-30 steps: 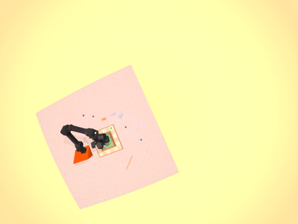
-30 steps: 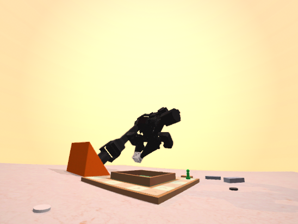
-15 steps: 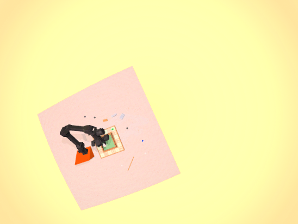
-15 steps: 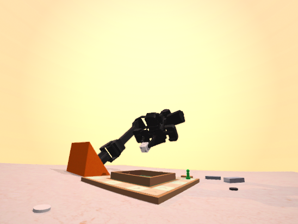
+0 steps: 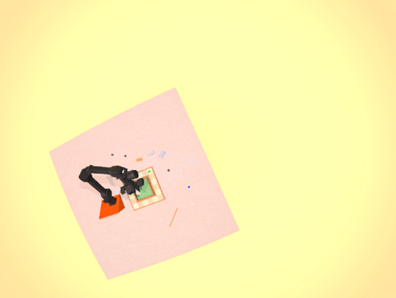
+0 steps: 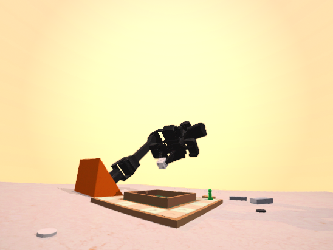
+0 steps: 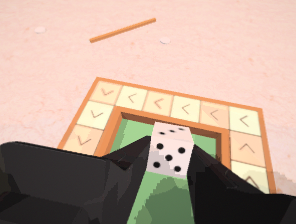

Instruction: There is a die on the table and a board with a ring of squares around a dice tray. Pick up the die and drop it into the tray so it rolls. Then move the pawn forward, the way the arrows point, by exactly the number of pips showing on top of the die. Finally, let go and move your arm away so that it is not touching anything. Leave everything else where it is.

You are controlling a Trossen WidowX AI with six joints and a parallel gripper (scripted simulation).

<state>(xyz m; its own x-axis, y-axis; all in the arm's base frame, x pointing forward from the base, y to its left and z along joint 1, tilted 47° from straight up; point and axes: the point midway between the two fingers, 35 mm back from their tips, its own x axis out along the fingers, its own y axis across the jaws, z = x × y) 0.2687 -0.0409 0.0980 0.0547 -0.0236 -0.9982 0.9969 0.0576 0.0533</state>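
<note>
Right now my gripper tip is right at the white die. From my gripper tip the other things lie so: flat block: 6 cm ahead, 23 cm to the left, 12 cm below; then green pawn: 11 cm ahead, 12 cm to the left, 9 cm below; then green tray floor: 12 cm below.
</note>
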